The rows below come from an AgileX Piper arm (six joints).
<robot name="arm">
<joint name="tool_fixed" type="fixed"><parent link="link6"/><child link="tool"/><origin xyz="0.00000 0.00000 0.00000" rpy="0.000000 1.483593 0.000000"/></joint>
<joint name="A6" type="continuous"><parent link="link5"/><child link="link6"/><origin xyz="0.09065 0.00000 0.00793" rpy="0.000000 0.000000 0.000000"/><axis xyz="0.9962 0 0.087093"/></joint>
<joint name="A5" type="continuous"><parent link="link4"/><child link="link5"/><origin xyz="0.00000 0.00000 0.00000" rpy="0.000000 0.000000 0.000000"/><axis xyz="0 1 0"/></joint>
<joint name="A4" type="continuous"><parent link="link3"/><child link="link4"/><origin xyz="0.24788 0.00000 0.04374" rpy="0.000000 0.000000 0.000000"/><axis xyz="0.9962 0 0.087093"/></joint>
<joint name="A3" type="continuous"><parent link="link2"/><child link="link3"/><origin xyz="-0.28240 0.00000 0.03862" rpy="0.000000 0.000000 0.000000"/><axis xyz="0 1 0"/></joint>
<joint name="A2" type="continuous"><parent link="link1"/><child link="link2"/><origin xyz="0.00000 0.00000 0.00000" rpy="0.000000 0.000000 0.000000"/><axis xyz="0 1 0"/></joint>
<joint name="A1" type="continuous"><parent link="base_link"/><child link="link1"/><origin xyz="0.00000 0.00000 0.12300" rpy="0.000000 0.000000 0.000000"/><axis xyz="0 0 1"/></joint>
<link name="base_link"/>
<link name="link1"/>
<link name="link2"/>
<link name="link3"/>
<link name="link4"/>
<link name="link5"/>
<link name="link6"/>
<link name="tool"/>
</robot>
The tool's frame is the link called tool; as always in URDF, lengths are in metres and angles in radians. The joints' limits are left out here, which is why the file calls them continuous.
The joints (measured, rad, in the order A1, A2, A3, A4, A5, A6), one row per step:
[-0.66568 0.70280 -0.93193 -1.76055 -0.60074 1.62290]
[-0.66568 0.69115 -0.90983 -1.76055 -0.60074 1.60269]
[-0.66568 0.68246 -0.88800 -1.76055 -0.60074 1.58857]
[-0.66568 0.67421 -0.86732 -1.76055 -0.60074 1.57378]
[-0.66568 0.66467 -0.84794 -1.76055 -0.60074 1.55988]
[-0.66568 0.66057 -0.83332 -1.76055 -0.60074 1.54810]
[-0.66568 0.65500 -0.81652 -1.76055 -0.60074 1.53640]
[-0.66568 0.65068 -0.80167 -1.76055 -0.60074 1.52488]
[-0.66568 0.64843 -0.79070 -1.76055 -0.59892 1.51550]
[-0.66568 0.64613 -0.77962 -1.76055 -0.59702 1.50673]
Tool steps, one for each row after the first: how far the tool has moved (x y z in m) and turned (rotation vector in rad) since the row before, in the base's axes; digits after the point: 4 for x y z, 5 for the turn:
[-0.0010 0.0008 -0.0054 -0.01348 0.00960 -0.00305]
[-0.0003 0.0002 -0.0057 -0.00583 0.01132 -0.00200]
[-0.0003 0.0003 -0.0055 -0.00695 0.01082 -0.00194]
[-0.0008 0.0006 -0.0049 -0.00768 0.00873 -0.00169]
[0.0001 -0.0001 -0.0041 -0.00518 0.00913 -0.00134]
[-0.0001 0.0000 -0.0046 -0.00467 0.00969 -0.00122]
[0.0001 0.0000 -0.0042 -0.00493 0.00913 -0.00110]
[0.0002 -0.0003 -0.0031 -0.00382 0.00704 -0.00256]
[0.0002 -0.0003 -0.0032 -0.00319 0.00704 -0.00253]

